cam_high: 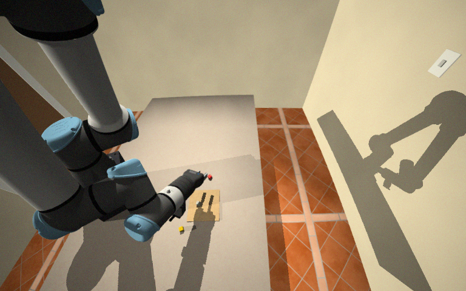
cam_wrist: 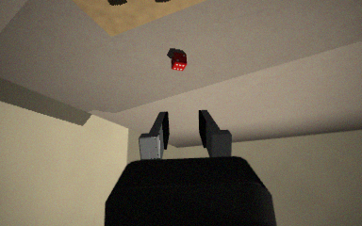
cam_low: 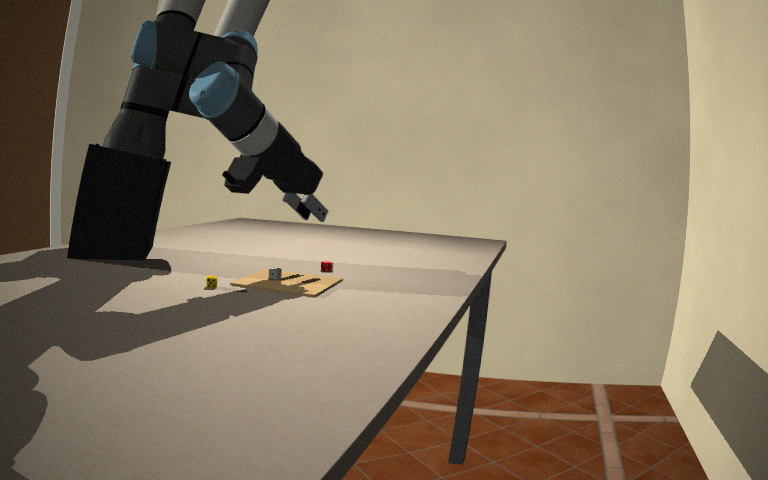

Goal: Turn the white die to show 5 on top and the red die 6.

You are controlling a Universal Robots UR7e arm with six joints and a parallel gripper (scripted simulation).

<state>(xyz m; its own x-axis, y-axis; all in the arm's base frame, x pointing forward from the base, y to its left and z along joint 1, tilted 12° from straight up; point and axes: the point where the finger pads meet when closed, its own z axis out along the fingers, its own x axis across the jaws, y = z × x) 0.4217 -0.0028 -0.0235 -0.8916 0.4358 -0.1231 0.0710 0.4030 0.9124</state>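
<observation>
My hand is 10 cm above the red die, 4 cm to the right of it and 2 cm short of it. Round my hand: white die (10 cm below, 9 cm to the right, 3 cm behind); then yellow die (19 cm to the right, 10 cm below, 10 cm behind); then tan mat (11 cm below, 9 cm to the right, 1 cm behind).
</observation>
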